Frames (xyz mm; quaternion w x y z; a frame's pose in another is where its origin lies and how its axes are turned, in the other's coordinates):
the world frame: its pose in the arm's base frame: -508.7 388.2 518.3 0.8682 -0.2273 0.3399 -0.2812
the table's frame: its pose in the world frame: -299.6 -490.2 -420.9 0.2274 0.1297 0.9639 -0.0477
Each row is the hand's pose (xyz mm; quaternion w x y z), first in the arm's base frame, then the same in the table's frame.
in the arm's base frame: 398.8 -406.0 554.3 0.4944 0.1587 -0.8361 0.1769
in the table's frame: -1542.1 513.8 -287.7 0.7963 0.0194 0.2188 -0.5636
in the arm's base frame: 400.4 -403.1 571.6 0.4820 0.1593 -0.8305 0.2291
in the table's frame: -1542.1 503.8 -302.2 0.8091 0.0629 0.1920 -0.5518
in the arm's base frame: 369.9 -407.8 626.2 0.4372 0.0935 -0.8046 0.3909
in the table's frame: -1523.3 448.3 -324.7 0.8619 0.1910 0.1293 -0.4516
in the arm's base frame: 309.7 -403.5 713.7 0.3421 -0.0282 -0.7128 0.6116
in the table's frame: -1477.0 360.5 -362.7 0.8913 0.3723 0.0325 -0.2569
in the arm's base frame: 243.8 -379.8 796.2 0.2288 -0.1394 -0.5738 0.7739
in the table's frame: -1413.9 283.8 -405.7 0.8528 0.5157 -0.0601 -0.0563
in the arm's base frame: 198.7 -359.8 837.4 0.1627 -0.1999 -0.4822 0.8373
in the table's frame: -1367.8 244.2 -426.5 0.8083 0.5767 -0.1047 0.0566
